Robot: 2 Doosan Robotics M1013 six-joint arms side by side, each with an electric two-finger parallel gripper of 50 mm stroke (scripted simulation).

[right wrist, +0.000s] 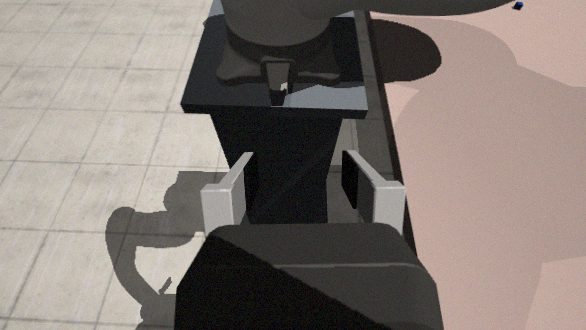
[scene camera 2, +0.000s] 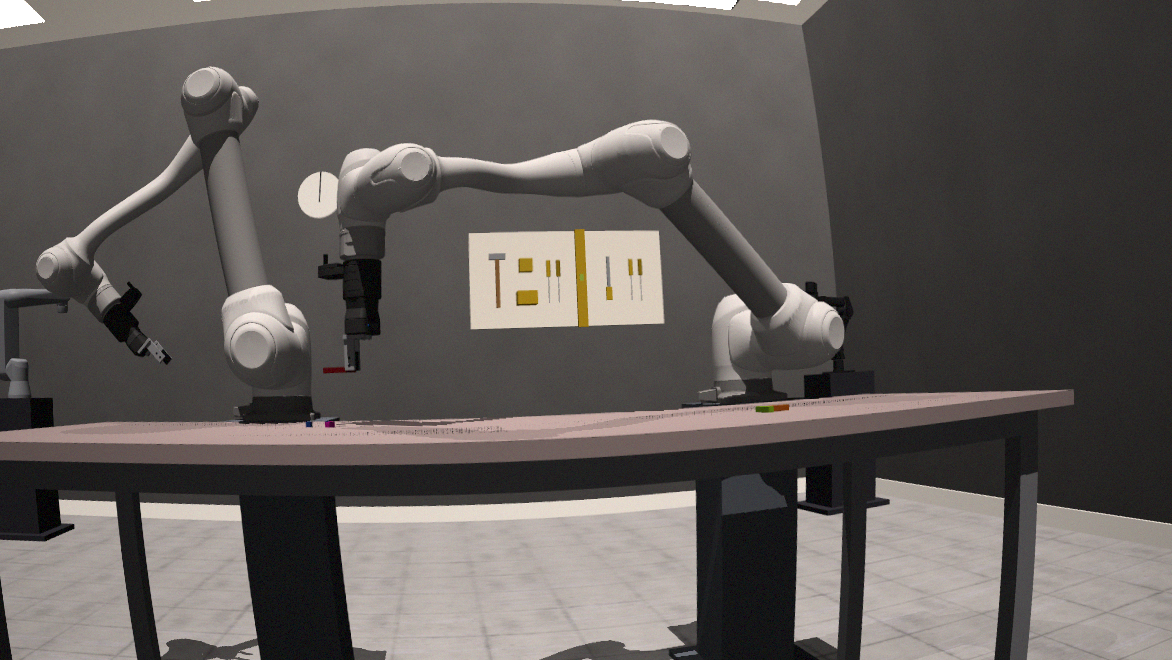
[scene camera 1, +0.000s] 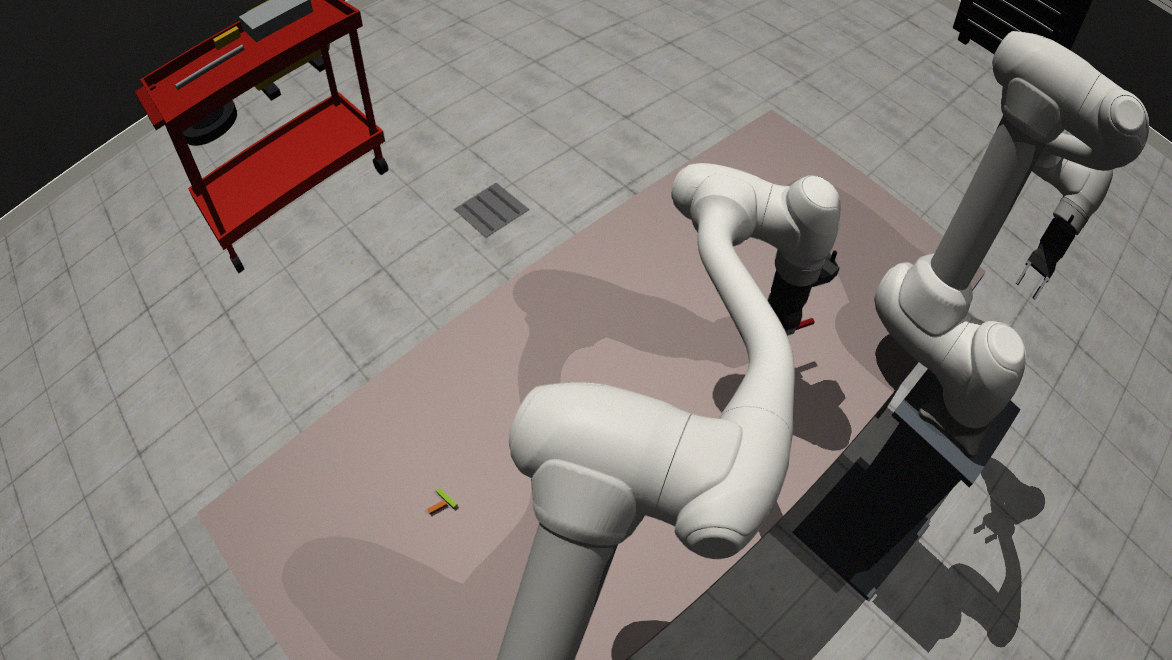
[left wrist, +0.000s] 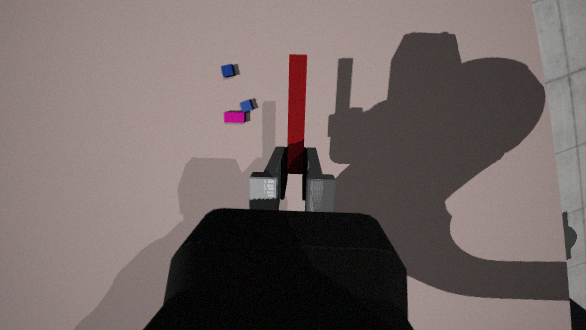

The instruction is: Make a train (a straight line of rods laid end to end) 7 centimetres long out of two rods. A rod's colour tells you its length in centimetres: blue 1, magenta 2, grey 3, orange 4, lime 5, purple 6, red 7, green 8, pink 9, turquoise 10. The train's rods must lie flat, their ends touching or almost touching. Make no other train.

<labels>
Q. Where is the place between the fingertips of my left gripper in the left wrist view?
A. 295, 163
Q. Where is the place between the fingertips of my left gripper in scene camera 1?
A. At 787, 330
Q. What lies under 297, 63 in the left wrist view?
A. A red rod.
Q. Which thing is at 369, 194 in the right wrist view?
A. My right gripper.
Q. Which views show my right gripper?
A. The right wrist view, scene camera 2 and scene camera 1 only.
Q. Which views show my left gripper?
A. Scene camera 2, scene camera 1 and the left wrist view only.
</labels>
